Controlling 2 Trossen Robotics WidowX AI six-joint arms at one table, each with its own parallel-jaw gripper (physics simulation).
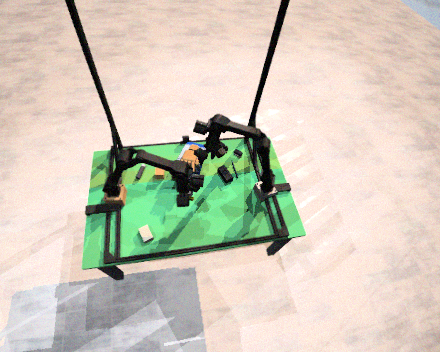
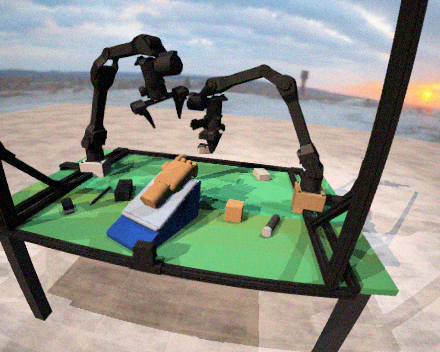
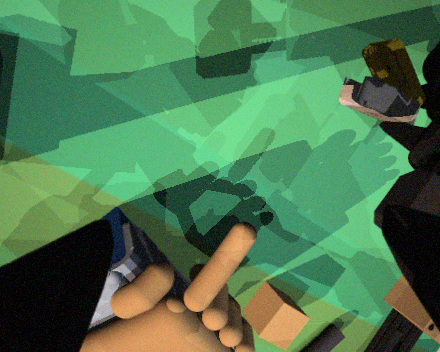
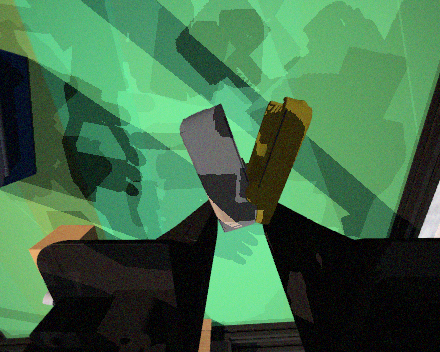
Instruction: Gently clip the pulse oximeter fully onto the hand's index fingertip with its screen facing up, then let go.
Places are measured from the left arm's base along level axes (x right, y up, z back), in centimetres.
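Pixels of known places: left gripper, fingertip midpoint: (image 1: pixel 206 162) (image 2: pixel 167 123) (image 3: pixel 248 225); right gripper, fingertip midpoint: (image 1: pixel 182 197) (image 2: pixel 212 152) (image 3: pixel 393 112) (image 4: pixel 238 204); left arm's base, origin of the base link: (image 1: pixel 266 187) (image 2: pixel 95 159); right arm's base, origin of the base link: (image 1: pixel 113 191) (image 2: pixel 310 189).
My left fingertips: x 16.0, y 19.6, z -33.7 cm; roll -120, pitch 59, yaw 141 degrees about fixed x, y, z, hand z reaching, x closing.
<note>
For each thing: its top centre in the pictures, then the offset to it from my left fingertips.
- pulse oximeter, middle of its top: (image 4: pixel 236 171) (image 3: pixel 398 93) (image 2: pixel 204 144) dx -9.6, dy -9.4, dz -13.2 cm
- orange block, middle of its top: (image 3: pixel 285 327) (image 4: pixel 55 264) (image 2: pixel 235 203) (image 1: pixel 159 171) dx +16.4, dy -20.5, dz -22.8 cm
- dark cylinder, middle of its top: (image 2: pixel 272 221) (image 1: pixel 140 170) dx +22.4, dy -22.8, dz -33.4 cm
- black box, middle of its top: (image 2: pixel 123 185) (image 1: pixel 225 172) dx +3.3, dy -22.0, dz +15.4 cm
- thin stick, middle of its top: (image 2: pixel 100 194) dx +6.0, dy -24.6, dz +23.4 cm
- small dark item, middle of its top: (image 2: pixel 66 201) dx +16.0, dy -22.3, dz +30.5 cm
- whitish block, middle of its top: (image 2: pixel 261 171) (image 1: pixel 145 232) dx -17.6, dy -22.5, dz -40.0 cm
The pulse oximeter (image 2: pixel 203 148) (image 3: pixel 382 97) (image 4: pixel 212 155) has a grey-white half and a yellow half, spread in a V. My right gripper (image 2: pixel 213 145) (image 4: pixel 238 204) is shut on its narrow rear end, holding it above the table, apart from the hand; its open end points away from the fingers. Its screen cannot be made out. The tan hand (image 1: pixel 190 155) (image 2: pixel 170 182) (image 3: pixel 150 332) lies on a sloped support (image 2: pixel 185 215) (image 3: pixel 116 230). Its index finger (image 3: pixel 220 267) sticks out straight, tip bare. My left gripper (image 2: pixel 167 121) (image 3: pixel 248 225) is open and empty above the hand.
An orange block (image 1: pixel 159 173) (image 2: pixel 234 210) (image 3: pixel 275 315) and dark cylinder (image 1: pixel 140 172) (image 2: pixel 271 226) lie beside the support. A black box (image 1: pixel 225 174) (image 2: pixel 123 190), a thin stick (image 2: pixel 100 195) and a small dark item (image 2: pixel 67 205) lie on its other side. A whitish block (image 1: pixel 145 233) (image 2: pixel 261 174) lies farther off.
</note>
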